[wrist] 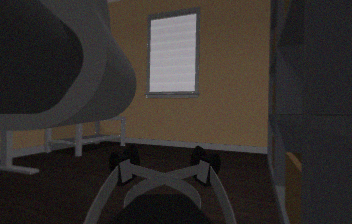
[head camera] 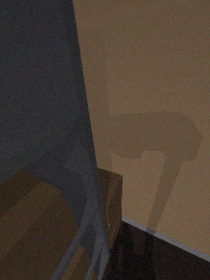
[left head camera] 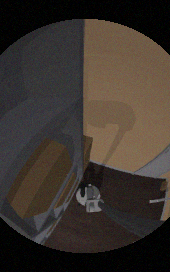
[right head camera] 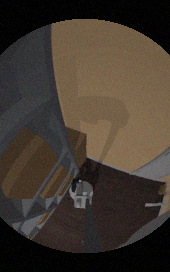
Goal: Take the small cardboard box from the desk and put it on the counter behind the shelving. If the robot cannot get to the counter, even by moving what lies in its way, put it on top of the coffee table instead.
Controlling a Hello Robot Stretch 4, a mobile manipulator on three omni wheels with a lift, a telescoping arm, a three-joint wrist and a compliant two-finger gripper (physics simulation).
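Places are measured from the robot's base along level axes (x ahead, y right, z down), in millimetres.
Where they show: gripper, between the fingertips: (wrist: 165, 158) (left head camera: 82, 205) (right head camera: 71, 200).
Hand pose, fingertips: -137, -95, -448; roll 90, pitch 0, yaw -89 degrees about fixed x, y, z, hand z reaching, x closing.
Observation:
After its pixels a point has its place, as x, y, z.
My gripper (wrist: 165, 158) {-137, -95, -448} is open in the wrist view, with its two dark fingertips apart and nothing between them, low over the dark floor. Its fingers cannot be made out in the head views. The tall grey shelving (head camera: 40, 75) {456, -201, -1531} (left head camera: 50, 65) {465, -221, -1590} (right head camera: 27, 75) {484, -263, -1575} (wrist: 327, 85) {-347, -458, -570} stands very close on the left in the head views and on the right in the wrist view. A brown carton (head camera: 114, 200) {584, -13, -691} (left head camera: 88, 150) {620, 6, -649} (right head camera: 76, 142) {594, -55, -783} shows past the shelving's far edge, against the wall. I cannot identify the small cardboard box, desk, counter or coffee table.
A large brown box (head camera: 30, 230) {199, -203, -1221} (left head camera: 40, 180) {116, -249, -1233} (right head camera: 30, 165) {148, -226, -1191} sits in the shelving. A tan wall (head camera: 150, 75) {714, 182, -1494} with a window (wrist: 173, 52) {-3221, -236, -1434} stands beyond the dark floor. White furniture legs (wrist: 78, 140) {-2422, 874, -156} stand at left in the wrist view. A pale robot part (wrist: 112, 95) {-75, -46, -516} fills its upper left.

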